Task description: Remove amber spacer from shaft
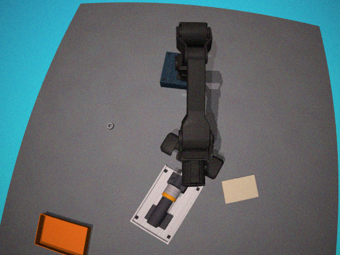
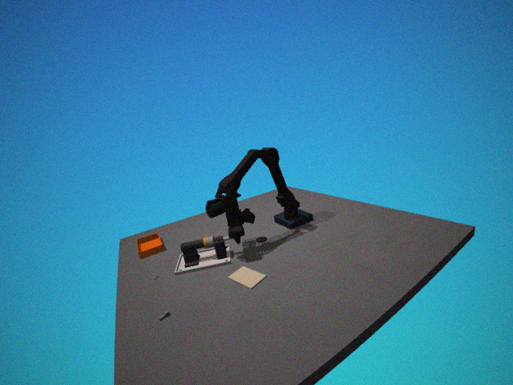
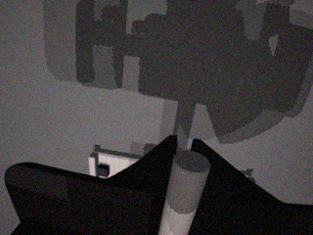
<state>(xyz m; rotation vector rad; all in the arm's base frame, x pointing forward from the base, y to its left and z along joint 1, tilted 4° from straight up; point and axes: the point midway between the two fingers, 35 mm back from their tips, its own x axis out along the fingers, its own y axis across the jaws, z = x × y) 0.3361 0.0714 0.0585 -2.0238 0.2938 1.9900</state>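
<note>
Right now the shaft is 80 mm ahead of my gripper tip, 30 mm to the right of it and 30 mm above it. The rest, counted from my gripper tip: pad (180 mm to the left, 60 mm ahead, 40 mm below); grey spacer (110 mm ahead, 40 mm to the right, 30 mm above); amber spacer (130 mm ahead, 50 mm to the right, 30 mm above).
</note>
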